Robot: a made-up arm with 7 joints.
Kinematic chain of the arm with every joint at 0, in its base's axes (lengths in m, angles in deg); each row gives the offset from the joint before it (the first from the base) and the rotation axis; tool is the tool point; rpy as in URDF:
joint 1: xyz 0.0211 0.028 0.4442 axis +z
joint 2: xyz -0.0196 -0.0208 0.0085 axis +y
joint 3: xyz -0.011 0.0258 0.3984 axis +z
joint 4: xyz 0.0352 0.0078 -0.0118 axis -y
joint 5: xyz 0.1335 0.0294 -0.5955 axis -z
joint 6: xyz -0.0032 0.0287 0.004 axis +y
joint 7: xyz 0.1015 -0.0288 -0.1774 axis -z
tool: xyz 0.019 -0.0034 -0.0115 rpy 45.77 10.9 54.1
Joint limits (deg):
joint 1: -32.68..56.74
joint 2: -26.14..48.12
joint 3: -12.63..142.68
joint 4: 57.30..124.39
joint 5: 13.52..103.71
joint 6: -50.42..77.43
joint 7: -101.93..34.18
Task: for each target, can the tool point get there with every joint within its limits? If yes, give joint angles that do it. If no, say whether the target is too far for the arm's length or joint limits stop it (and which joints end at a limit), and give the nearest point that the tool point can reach.
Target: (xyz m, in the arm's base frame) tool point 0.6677 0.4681 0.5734
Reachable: yes | joints 15.95 1.10 8.42 63.80 67.12 54.36 -55.21
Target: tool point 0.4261 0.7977 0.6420
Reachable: yes | joints -9.22 21.31 76.81 70.50 48.41 11.63 23.65
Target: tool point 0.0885 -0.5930 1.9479
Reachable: no: too far | nearest point 0.1559 -0.2763 1.5328 | short by 0.526 m
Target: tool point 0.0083 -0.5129 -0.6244
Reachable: no: joint limits stop it (at a limit: joint 1, joint 2, joint 3, joint 4, joint 5) | nearest point 0.3266 -0.4103 -0.0551 | short by 0.660 m
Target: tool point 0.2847 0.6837 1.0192
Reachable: yes | joints 30.66 -18.74 22.62 77.60 82.80 48.25 -57.13
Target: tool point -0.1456 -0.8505 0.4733
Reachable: no: joint limits stop it (at a limit: joint 1, joint 3, joint 4, joint 6) | nearest point 0.3126 -0.5197 0.4854 | short by 0.565 m
